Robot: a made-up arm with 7 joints.
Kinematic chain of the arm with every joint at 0, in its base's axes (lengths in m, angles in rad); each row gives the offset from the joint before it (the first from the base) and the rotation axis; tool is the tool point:
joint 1: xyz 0 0 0 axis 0 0.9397 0.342
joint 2: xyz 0 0 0 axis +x
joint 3: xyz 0 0 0 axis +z
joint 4: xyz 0.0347 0 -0.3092 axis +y
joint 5: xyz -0.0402 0 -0.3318 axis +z
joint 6: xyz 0 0 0 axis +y
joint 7: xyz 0 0 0 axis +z
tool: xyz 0 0 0
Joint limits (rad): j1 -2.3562..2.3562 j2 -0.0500..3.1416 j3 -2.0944..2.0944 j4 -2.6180..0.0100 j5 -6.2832..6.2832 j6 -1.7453..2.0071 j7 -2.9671..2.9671
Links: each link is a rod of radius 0.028 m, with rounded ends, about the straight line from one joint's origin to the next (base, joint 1, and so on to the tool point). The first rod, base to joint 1, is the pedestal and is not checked.
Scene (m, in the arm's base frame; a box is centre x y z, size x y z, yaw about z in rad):
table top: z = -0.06
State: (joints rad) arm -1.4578 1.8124 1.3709 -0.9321 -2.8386 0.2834 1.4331
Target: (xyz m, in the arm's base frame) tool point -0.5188 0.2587 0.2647
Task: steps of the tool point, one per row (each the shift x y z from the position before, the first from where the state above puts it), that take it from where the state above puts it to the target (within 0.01 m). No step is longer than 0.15 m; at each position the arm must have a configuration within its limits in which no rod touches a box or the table.
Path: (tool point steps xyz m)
1: -0.1215 -0.0530 0.0036
2: -0.1072 -0.0835 -0.0003
3: -0.0854 -0.1091 -0.0058

